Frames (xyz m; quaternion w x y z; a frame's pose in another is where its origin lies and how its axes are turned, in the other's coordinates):
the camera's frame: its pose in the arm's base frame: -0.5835 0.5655 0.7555 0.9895 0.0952 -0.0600 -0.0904
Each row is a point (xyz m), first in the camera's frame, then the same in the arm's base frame.
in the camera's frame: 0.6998 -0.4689 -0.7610
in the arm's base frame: 0.1248 0.1147 -0.0086
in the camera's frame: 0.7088 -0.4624 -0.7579
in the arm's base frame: 0.1342 0.1187 -0.0034
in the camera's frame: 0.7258 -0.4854 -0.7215
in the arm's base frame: 0.1420 0.0868 0.0292
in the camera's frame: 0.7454 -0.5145 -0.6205
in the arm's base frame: 0.1425 0.0370 0.1239
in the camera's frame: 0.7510 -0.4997 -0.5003
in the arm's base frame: 0.1341 0.0289 0.2446
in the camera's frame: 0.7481 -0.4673 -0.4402
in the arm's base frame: 0.1286 0.0501 0.3093
